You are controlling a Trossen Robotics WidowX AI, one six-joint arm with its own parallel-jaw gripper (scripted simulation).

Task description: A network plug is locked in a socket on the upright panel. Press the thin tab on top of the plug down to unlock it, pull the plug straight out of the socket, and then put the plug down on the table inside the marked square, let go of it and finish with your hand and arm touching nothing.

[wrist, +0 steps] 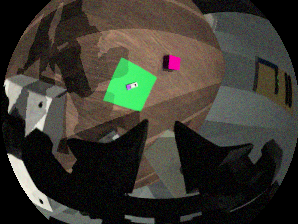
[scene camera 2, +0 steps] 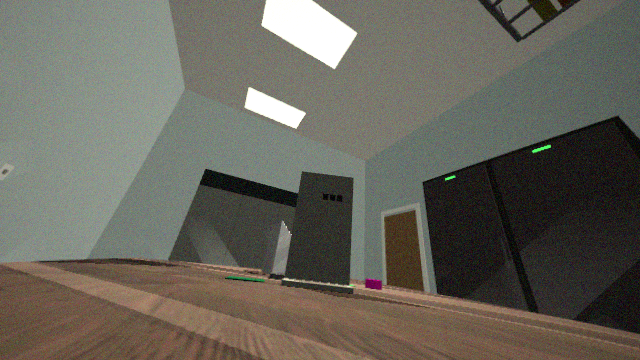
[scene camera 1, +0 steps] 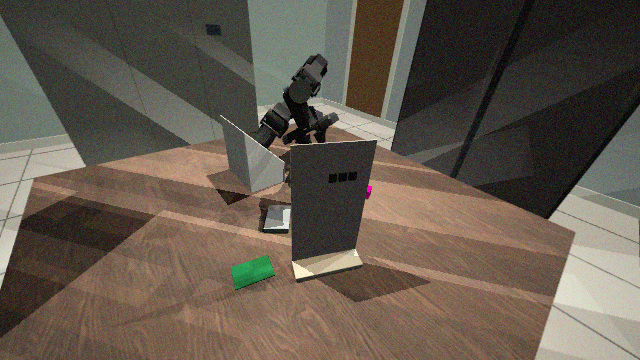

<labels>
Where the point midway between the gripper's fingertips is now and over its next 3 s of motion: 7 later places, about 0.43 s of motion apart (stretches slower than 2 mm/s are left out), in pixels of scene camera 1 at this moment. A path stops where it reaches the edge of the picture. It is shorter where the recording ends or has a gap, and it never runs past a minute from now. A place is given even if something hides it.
The gripper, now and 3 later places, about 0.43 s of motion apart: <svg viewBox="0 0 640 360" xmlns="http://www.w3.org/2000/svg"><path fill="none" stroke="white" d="M321 154L322 144L324 135L324 134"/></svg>
</labels>
